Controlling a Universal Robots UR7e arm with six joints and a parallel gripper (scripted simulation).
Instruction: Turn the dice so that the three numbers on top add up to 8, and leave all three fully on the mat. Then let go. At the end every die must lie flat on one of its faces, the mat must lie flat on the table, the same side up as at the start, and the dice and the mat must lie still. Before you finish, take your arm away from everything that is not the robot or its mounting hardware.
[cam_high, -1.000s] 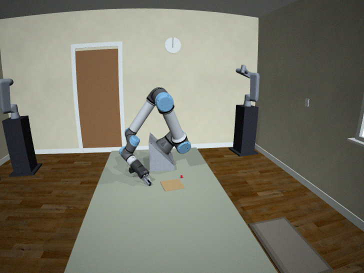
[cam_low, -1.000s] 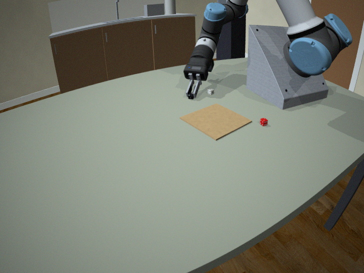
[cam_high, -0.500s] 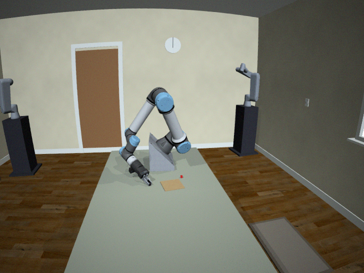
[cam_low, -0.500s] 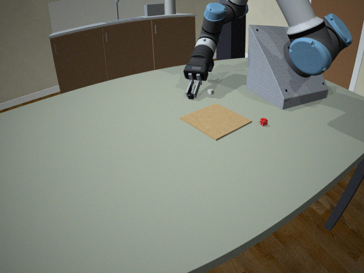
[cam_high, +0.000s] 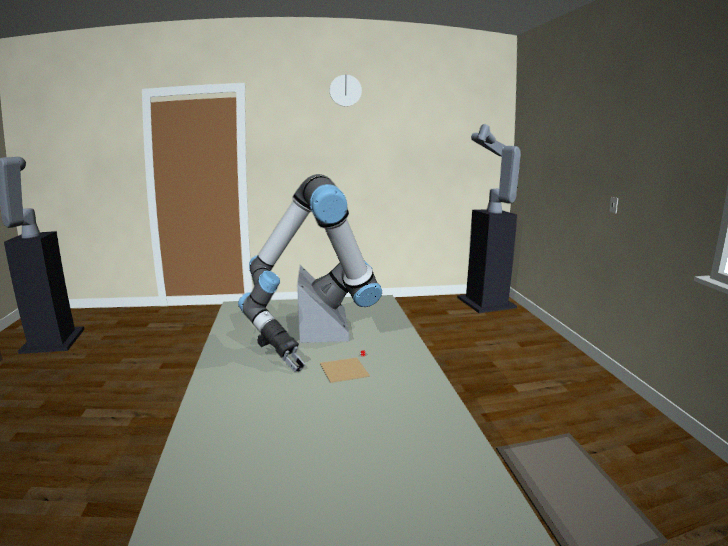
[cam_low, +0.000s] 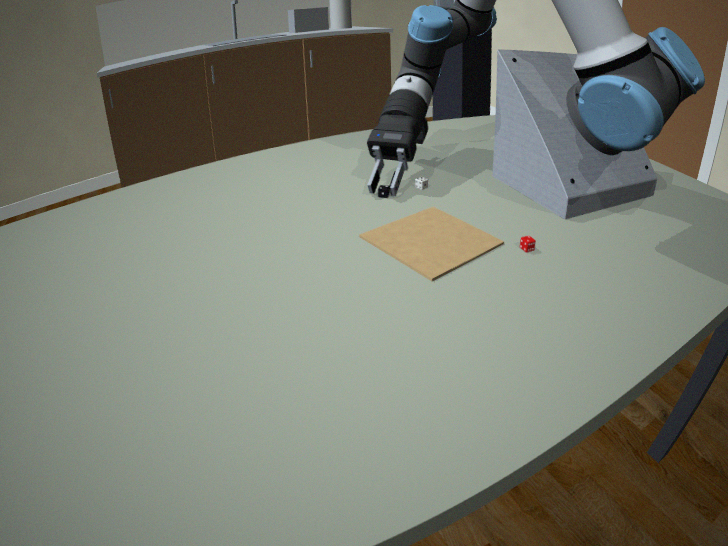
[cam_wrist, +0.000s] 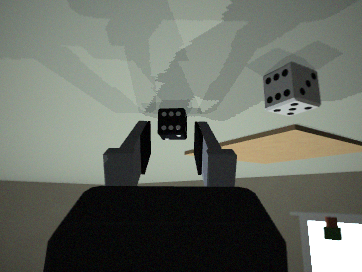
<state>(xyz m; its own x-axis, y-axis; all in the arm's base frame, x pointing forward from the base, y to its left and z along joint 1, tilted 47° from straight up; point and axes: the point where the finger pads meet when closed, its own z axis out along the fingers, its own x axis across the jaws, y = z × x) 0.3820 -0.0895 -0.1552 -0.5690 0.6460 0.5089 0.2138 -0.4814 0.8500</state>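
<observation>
Right now the white die is 7 cm behind my hand, 1 cm to the left of it and 1 cm below it. The rest, counted from my hand: tan mat: 16 cm to the left, 4 cm ahead, 2 cm below; then red die: 26 cm to the left, 5 cm behind, 1 cm below.
</observation>
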